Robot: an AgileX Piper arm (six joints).
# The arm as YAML. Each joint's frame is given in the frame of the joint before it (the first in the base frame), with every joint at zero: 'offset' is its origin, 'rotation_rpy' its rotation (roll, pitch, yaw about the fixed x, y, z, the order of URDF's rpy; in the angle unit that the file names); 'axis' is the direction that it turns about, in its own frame. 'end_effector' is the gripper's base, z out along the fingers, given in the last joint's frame.
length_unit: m
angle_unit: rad
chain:
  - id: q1
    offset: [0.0, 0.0, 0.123]
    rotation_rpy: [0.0, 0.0, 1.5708]
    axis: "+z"
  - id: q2
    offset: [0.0, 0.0, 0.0]
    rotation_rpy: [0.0, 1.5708, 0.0]
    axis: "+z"
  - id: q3
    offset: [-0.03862, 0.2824, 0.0]
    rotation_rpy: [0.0, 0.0, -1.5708]
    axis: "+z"
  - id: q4
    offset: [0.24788, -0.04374, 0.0]
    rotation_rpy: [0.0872, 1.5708, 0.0]
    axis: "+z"
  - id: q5
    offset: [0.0, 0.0, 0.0]
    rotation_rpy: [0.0, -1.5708, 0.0]
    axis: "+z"
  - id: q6
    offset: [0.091, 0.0, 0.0]
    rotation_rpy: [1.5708, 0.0, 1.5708]
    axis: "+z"
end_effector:
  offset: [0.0, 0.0, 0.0]
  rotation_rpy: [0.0, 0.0, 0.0]
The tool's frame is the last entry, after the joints.
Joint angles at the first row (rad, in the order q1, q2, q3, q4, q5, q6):
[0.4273 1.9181 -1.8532 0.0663 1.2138 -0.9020]
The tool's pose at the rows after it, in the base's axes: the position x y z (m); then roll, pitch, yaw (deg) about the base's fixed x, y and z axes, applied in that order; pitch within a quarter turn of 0, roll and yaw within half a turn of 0:
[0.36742, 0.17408, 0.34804, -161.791, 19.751, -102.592]
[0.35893, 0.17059, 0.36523, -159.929, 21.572, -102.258]
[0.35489, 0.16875, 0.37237, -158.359, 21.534, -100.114]
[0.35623, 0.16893, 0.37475, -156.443, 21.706, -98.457]
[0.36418, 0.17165, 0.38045, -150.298, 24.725, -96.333]
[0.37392, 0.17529, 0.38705, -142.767, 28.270, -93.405]
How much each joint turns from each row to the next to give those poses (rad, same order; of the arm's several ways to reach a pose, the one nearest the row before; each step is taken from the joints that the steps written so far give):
[0.0000 -0.0524 -0.0273 0.0061 0.0000 0.0246]
[0.0000 -0.0398 -0.0041 0.0039 0.0000 0.0069]
[0.0000 -0.0180 0.0000 0.0000 0.0000 -0.0314]
[0.0000 -0.0019 -0.0023 -0.0039 -0.0219 -0.0220]
[0.0000 0.0000 0.0000 -0.0064 -0.1116 -0.0042]
[0.0000 0.0040 0.0000 -0.0038 -0.1369 -0.0022]

